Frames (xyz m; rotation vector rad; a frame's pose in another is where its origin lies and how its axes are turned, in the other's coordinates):
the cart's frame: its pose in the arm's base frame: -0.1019 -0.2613 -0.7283 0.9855 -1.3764 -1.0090
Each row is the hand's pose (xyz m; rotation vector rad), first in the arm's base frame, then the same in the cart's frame.
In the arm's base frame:
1: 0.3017 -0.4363 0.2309 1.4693 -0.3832 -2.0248
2: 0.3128 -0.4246 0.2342 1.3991 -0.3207 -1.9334
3: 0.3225 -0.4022 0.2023 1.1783 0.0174 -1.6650
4: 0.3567 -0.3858 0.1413 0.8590 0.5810 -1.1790
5: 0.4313 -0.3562 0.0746 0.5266 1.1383 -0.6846
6: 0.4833 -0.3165 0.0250 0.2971 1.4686 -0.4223
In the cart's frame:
1: 0.4264 0.8624 -0.4337 -0.4320 0.0288 -1.1886
2: 0.4157 0.8688 -0.4444 -0.4968 0.1261 -1.1194
3: 0.3847 0.8446 -0.4525 -0.7633 0.4933 -0.9709
4: 0.3500 0.7904 -0.4845 -1.1507 1.1470 -0.7467
5: 0.2994 0.7341 -0.5563 -1.5216 1.8158 -0.5423
6: 0.2449 0.6973 -0.6056 -1.7755 2.1847 -0.4479

